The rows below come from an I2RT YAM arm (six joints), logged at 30 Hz.
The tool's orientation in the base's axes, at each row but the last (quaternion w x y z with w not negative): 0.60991, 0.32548, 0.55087, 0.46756; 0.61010, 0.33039, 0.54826, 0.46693; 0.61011, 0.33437, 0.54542, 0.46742; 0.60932, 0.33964, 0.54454, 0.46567; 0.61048, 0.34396, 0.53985, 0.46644; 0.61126, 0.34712, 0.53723, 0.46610; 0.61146, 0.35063, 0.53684, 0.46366
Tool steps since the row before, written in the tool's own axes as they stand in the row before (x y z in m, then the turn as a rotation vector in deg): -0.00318, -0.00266, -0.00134, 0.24, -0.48, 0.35; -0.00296, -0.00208, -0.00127, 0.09, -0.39, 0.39; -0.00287, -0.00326, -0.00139, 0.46, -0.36, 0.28; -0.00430, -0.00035, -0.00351, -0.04, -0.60, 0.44; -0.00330, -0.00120, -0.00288, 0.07, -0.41, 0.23; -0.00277, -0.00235, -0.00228, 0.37, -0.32, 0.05; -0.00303, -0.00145, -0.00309, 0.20, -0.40, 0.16
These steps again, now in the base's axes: -0.00060, -0.00405, -0.00150, 0.43, 0.10, -0.46; -0.00070, -0.00362, -0.00107, 0.46, -0.01, -0.32; -0.00060, -0.00393, -0.00223, 0.33, 0.34, -0.44; -0.00326, -0.00448, 0.00055, 0.55, -0.20, -0.46; -0.00253, -0.00374, -0.00051, 0.31, -0.05, -0.36; -0.00174, -0.00355, -0.00167, 0.11, 0.25, -0.41; -0.00274, -0.00354, -0.00089, 0.23, 0.07, -0.41
